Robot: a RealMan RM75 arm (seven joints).
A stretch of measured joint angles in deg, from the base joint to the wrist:
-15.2 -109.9 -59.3 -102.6 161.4 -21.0 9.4
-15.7 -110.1 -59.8 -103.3 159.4 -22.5 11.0
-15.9 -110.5 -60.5 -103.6 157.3 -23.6 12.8
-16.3 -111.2 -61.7 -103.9 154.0 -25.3 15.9
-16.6 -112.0 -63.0 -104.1 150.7 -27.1 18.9
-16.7 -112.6 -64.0 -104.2 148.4 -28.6 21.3
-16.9 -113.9 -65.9 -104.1 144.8 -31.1 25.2
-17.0 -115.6 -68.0 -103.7 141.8 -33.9 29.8
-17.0 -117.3 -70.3 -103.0 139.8 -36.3 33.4
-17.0 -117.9 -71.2 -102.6 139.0 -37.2 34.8
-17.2 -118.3 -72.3 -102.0 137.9 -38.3 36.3
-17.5 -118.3 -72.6 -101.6 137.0 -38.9 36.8
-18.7 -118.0 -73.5 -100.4 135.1 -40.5 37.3
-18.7 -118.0 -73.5 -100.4 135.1 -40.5 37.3
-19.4 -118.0 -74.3 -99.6 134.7 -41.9 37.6
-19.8 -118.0 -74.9 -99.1 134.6 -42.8 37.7
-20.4 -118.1 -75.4 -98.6 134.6 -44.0 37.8
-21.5 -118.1 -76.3 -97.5 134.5 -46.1 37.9
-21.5 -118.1 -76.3 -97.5 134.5 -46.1 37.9
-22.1 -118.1 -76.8 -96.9 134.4 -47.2 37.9
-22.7 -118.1 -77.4 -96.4 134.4 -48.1 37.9
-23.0 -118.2 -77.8 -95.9 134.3 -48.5 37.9
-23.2 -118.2 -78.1 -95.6 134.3 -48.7 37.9
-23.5 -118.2 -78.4 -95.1 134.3 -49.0 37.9
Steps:
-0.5 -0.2 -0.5 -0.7 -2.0 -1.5 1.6
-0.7 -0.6 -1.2 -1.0 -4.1 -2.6 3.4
-1.1 -1.3 -2.4 -1.3 -7.4 -4.3 6.5
-1.4 -2.1 -3.7 -1.5 -10.7 -6.1 9.5
-1.5 -2.7 -4.7 -1.6 -13.0 -7.6 11.9
-1.7 -4.0 -6.6 -1.5 -16.6 -10.1 15.8
-1.8 -5.7 -8.7 -1.1 -19.6 -12.9 20.4
-1.8 -7.4 -11.0 -0.4 -21.6 -15.3 24.0
-1.8 -8.0 -11.9 0.0 -22.4 -16.2 25.4
-2.0 -8.4 -13.0 0.6 -23.5 -17.3 26.9
-2.3 -8.4 -13.3 1.0 -24.4 -17.9 27.4
-3.5 -8.1 -14.2 2.2 -26.3 -19.5 27.9
-3.5 -8.1 -14.2 2.2 -26.3 -19.5 27.9
-4.2 -8.1 -15.0 3.0 -26.7 -20.9 28.2
-4.6 -8.1 -15.6 3.5 -26.8 -21.8 28.3
-5.2 -8.2 -16.1 4.0 -26.8 -23.0 28.4
-6.3 -8.2 -17.0 5.1 -26.9 -25.1 28.5
-6.3 -8.2 -17.0 5.1 -26.9 -25.1 28.5
-6.9 -8.2 -17.5 5.7 -27.0 -26.2 28.5
-7.5 -8.2 -18.1 6.2 -27.0 -27.1 28.5
-7.8 -8.3 -18.5 6.7 -27.1 -27.5 28.5
-8.0 -8.3 -18.8 7.0 -27.1 -27.7 28.5
-8.3 -8.3 -19.1 7.5 -27.1 -28.0 28.5

